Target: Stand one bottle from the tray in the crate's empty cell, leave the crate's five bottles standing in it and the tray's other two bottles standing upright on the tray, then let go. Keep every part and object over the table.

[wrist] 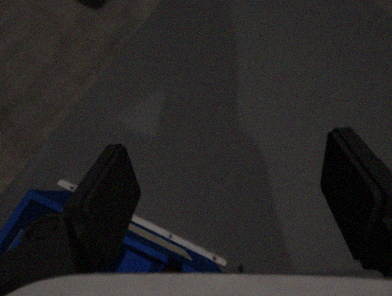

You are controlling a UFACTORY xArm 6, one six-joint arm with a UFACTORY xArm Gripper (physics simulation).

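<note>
My gripper is open, its two dark fingers wide apart, with no object visible between them. Part of the blue crate shows at the lower left of the wrist view, below and behind the left finger. A dim round shape shows inside its left part; I cannot tell whether it is a bottle. The finger and the pale gripper body hide much of the crate, so its cells cannot be made out. The tray and its bottles do not show in this view.
A white strip with small dark dots runs along the crate's side. The grey table top has soft shadows on it. Its edge runs diagonally at the upper left, with the brown floor beyond. A dark object is cut off at the top.
</note>
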